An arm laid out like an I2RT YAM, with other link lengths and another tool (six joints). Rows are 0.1 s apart.
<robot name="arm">
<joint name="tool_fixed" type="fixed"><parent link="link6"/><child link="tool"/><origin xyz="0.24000 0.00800 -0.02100" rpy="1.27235 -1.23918 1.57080"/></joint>
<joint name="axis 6" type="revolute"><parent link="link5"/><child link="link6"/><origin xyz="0.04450 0.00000 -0.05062" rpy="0.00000 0.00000 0.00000"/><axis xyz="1 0 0"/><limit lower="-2.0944" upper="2.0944"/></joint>
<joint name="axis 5" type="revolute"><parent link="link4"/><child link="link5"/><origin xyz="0.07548 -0.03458 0.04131" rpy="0.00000 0.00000 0.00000"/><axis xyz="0 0 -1"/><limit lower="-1.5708" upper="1.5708"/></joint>
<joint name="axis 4" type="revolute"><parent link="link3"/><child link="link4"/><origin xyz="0.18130 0.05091 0.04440" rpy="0.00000 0.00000 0.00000"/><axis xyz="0 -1 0"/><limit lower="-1.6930" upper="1.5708"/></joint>
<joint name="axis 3" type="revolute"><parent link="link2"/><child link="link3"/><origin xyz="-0.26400 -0.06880 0.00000" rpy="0.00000 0.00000 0.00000"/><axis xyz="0 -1 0"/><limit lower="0.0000" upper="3.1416"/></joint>
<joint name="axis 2" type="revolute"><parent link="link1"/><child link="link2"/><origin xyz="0.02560 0.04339 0.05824" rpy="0.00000 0.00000 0.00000"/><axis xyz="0 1 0"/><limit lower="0.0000" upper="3.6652"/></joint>
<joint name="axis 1" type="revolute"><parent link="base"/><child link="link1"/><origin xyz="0.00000 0.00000 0.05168" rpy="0.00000 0.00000 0.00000"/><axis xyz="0 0 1"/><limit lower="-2.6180" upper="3.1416"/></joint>
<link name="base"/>
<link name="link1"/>
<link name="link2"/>
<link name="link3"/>
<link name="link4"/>
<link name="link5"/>
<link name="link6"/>
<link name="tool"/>
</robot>
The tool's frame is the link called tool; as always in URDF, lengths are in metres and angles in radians.
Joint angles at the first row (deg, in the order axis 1, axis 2, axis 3, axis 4, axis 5, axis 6):
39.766 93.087 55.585 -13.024 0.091 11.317
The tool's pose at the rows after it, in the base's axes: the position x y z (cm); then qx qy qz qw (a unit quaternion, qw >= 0):
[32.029 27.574 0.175 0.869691 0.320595 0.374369 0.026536]
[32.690 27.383 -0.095 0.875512 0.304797 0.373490 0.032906]
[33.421 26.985 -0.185 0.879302 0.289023 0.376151 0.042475]
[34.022 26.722 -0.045 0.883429 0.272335 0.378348 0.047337]
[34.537 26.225 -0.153 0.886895 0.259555 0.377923 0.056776]
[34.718 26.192 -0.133 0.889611 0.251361 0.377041 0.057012]
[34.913 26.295 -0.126 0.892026 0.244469 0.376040 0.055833]
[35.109 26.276 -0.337 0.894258 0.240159 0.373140 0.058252]
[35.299 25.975 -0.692 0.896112 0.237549 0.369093 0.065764]
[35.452 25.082 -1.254 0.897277 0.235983 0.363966 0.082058]
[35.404 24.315 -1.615 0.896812 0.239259 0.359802 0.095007]
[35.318 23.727 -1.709 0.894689 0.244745 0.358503 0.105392]
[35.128 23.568 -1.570 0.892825 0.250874 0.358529 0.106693]
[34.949 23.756 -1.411 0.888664 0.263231 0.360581 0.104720]
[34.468 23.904 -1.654 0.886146 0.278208 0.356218 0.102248]
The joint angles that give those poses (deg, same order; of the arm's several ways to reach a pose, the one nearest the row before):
39.714 94.141 56.261 -12.544 -0.853 12.353
39.733 95.125 56.482 -11.799 0.430 13.996
39.797 95.608 56.424 -11.019 2.172 15.382
39.760 95.797 56.604 -10.661 3.394 16.943
39.741 96.213 56.878 -10.720 4.865 18.054
39.735 96.416 57.110 -10.737 5.196 18.984
39.725 96.815 57.517 -10.714 5.323 19.819
39.743 97.559 58.097 -10.914 5.665 20.374
39.757 98.351 58.674 -11.419 6.413 20.643
39.736 98.956 58.796 -12.131 7.959 20.568
39.700 99.099 58.799 -12.990 9.002 20.014
39.771 98.855 58.754 -13.787 9.866 19.231
39.716 98.306 58.710 -14.391 9.738 18.467
39.724 97.960 58.776 -14.628 9.140 17.051
39.715 98.042 58.888 -15.246 8.188 15.674

